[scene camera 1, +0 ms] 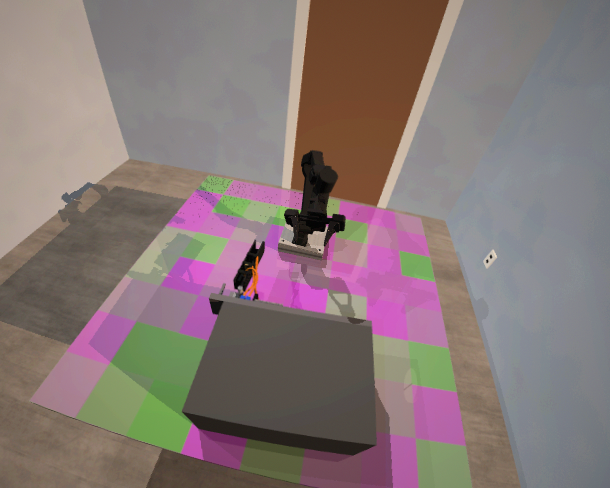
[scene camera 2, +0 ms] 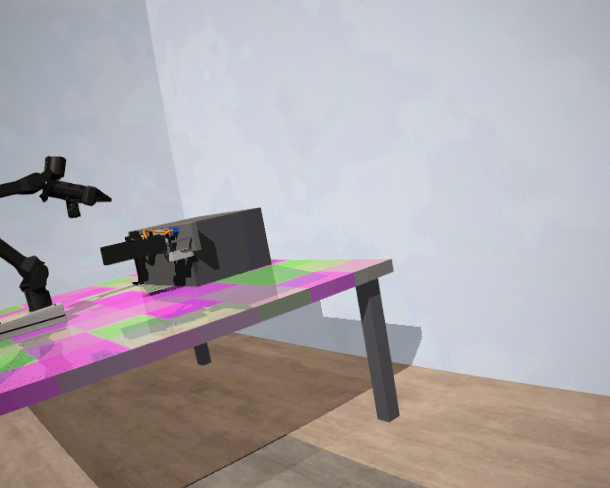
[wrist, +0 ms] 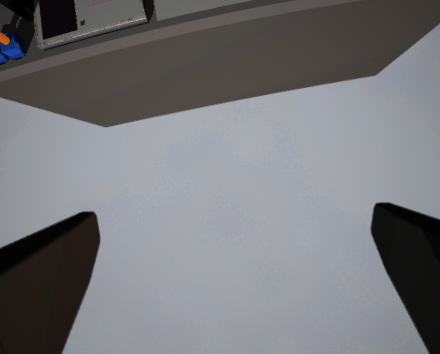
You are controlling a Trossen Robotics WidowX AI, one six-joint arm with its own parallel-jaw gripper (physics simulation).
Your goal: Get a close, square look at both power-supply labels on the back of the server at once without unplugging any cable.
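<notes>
The dark grey server stands on the table, its back towards the arm. In the wrist view it fills the top. A light-grey power supply shows at the upper left, cut off by the frame, with a dark square and a sliver of pale label. A pale panel beside it is mostly out of view. No whole label shows. Orange cables meet blue connectors. My gripper is open and empty, above and behind the server's back.
A black hinged rail sticks out from one side of the server's back, towards the arm. The arm's pale base plate stands on the pink and green checkered table. A brown door is behind the arm.
</notes>
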